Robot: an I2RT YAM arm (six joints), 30 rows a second.
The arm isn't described. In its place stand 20 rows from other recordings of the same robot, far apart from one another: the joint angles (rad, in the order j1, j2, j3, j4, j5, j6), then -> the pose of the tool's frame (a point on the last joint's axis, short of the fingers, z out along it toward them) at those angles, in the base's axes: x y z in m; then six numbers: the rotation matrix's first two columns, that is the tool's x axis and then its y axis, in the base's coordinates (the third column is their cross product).
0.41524, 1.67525, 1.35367, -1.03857, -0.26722, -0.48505 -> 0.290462, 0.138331, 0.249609, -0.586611, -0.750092, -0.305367, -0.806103, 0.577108, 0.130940
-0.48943, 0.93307, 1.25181, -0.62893, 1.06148, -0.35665 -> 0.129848, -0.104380, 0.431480, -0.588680, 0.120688, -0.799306, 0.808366, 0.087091, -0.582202
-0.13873, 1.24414, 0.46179, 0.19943, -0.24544, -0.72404 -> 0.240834, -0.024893, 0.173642, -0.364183, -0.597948, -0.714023, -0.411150, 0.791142, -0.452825
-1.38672, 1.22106, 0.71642, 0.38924, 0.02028, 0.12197 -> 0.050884, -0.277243, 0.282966, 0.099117, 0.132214, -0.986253, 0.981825, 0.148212, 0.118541
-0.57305, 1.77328, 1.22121, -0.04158, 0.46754, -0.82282 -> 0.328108, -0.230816, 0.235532, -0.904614, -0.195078, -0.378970, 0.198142, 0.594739, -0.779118
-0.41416, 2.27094, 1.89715, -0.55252, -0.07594, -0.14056 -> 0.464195, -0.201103, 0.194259, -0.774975, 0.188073, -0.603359, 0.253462, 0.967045, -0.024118
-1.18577, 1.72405, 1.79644, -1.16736, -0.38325, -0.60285 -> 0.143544, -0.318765, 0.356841, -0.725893, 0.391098, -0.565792, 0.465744, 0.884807, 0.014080
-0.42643, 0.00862, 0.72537, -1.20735, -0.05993, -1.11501 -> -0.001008, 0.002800, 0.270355, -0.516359, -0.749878, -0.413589, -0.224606, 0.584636, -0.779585
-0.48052, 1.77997, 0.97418, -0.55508, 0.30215, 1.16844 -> 0.270244, -0.152817, 0.130946, 0.117037, 0.929635, -0.349400, 0.992367, -0.095701, 0.077778
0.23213, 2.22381, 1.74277, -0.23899, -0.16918, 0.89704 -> 0.492385, 0.122555, 0.191079, -0.673869, 0.632260, -0.382293, 0.283150, 0.698903, 0.656781
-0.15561, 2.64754, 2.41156, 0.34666, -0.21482, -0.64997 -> 0.606554, -0.087473, 0.251761, 0.121901, -0.617608, -0.776982, 0.019951, 0.784186, -0.620204
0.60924, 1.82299, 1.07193, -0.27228, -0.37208, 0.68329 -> 0.289207, 0.217588, 0.154315, -0.977570, 0.035043, -0.207677, -0.091670, 0.816962, 0.569359
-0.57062, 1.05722, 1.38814, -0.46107, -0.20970, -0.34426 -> 0.181076, -0.107416, 0.465669, -0.222496, -0.249445, -0.942482, 0.296948, 0.903443, -0.309214
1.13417, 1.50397, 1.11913, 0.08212, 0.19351, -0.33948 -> 0.156732, 0.319667, 0.308073, 0.151401, -0.448313, -0.880962, -0.807303, 0.458194, -0.371913
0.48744, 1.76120, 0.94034, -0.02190, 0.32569, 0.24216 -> 0.316816, 0.155054, 0.153935, -0.701601, -0.114779, -0.703265, -0.090018, 0.993311, -0.072313
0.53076, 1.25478, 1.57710, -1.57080, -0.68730, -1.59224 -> 0.146810, 0.112359, 0.402657, 0.581998, -0.554465, -0.594850, -0.805718, -0.492124, -0.329595
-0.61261, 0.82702, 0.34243, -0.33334, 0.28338, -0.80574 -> 0.125149, -0.100122, 0.167802, -0.924547, -0.196729, -0.326359, 0.060013, 0.770576, -0.634516
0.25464, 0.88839, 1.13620, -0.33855, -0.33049, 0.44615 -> 0.174704, 0.057412, 0.426884, -0.316871, 0.339266, -0.885715, -0.459240, 0.762192, 0.456247
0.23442, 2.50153, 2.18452, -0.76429, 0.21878, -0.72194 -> 0.521550, 0.116608, 0.155831, -0.560026, -0.796969, -0.226297, -0.662968, 0.594913, -0.454480
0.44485, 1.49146, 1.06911, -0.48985, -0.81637, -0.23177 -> 0.266276, 0.155677, 0.253167, -0.534633, -0.429146, -0.728012, -0.842597, 0.336743, 0.420279
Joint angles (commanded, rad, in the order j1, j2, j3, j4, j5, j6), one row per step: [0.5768 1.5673 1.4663 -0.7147 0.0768 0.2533]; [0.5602 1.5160 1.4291 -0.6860 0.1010 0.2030]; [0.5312 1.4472 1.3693 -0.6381 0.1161 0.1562]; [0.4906 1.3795 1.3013 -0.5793 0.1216 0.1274]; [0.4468 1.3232 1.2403 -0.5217 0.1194 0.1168]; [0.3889 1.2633 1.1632 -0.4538 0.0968 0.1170]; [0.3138 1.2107 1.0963 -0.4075 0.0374 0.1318]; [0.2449 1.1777 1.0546 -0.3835 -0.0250 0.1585]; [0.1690 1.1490 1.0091 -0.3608 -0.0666 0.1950]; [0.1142 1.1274 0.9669 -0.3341 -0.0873 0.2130]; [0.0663 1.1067 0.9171 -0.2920 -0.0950 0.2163]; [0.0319 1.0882 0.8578 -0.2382 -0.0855 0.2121]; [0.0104 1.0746 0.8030 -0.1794 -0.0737 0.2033]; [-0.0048 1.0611 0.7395 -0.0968 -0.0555 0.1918]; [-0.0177 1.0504 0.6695 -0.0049 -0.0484 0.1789]
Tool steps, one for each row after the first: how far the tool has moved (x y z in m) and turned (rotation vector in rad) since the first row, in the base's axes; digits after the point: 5 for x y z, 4 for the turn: [-0.00563 -0.01128 0.00646 -0.0235 -0.0605 0.0022]; [-0.01274 -0.02728 0.01170 -0.0349 -0.1277 -0.0068]; [-0.01846 -0.04524 0.01379 -0.0319 -0.1878 -0.0349]; [-0.02245 -0.06189 0.01404 -0.0175 -0.2362 -0.0730]; [-0.02666 -0.08117 0.01002 0.0113 -0.2760 -0.1161]; [-0.03044 -0.10251 0.00483 0.0593 -0.2893 -0.1546]; [-0.03269 -0.12010 0.00090 0.1110 -0.2858 -0.1903]; [-0.03489 -0.13937 -0.00572 0.1535 -0.2778 -0.2547]; [-0.03725 -0.15318 -0.01267 0.1733 -0.2793 -0.3031]; [-0.03981 -0.16528 -0.02112 0.1769 -0.2941 -0.3455]; [-0.04261 -0.17434 -0.03238 0.1662 -0.3128 -0.3838]; [-0.04483 -0.18010 -0.04275 0.1531 -0.3361 -0.4083]; [-0.04707 -0.18446 -0.05384 0.1381 -0.3750 -0.4295]; [-0.04979 -0.18779 -0.06681 0.1281 -0.4119 -0.4389]
